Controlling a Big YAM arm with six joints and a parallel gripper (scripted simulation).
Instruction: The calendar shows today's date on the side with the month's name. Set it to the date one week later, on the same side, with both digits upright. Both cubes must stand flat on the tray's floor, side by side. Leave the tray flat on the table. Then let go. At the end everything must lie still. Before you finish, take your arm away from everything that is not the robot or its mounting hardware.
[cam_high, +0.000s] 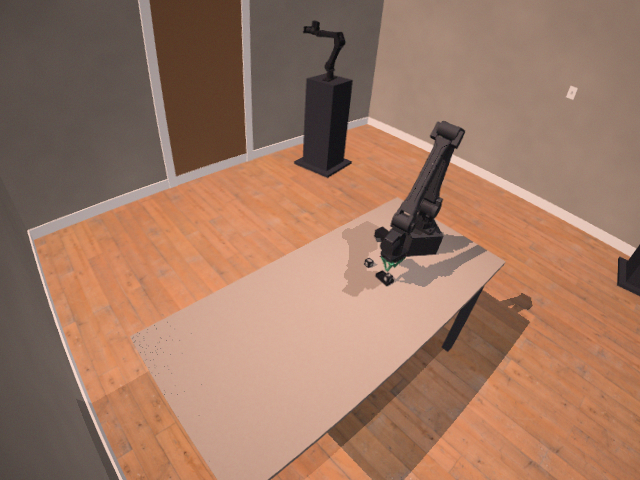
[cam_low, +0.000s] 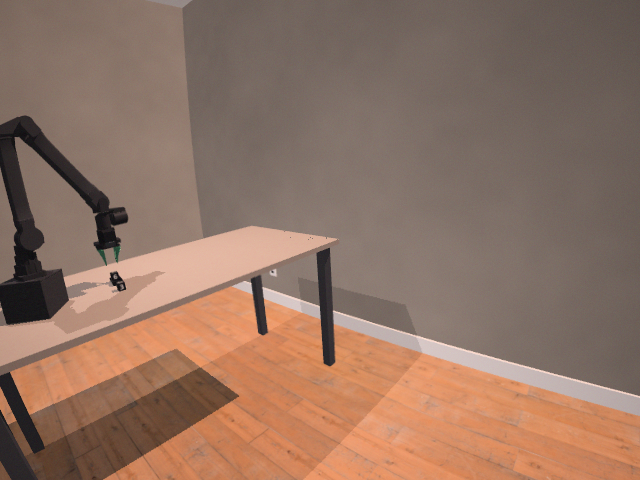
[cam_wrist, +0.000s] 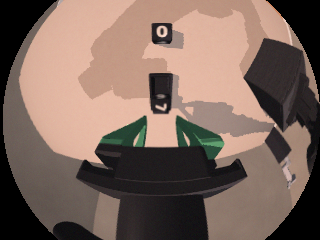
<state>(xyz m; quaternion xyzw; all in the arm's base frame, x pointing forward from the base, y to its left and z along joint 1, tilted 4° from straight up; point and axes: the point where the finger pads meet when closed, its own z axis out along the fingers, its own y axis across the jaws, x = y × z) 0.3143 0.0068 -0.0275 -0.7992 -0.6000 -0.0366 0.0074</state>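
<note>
Now: the dark calendar tray 10 mm to the right of my hand and 80 mm below it.
</note>
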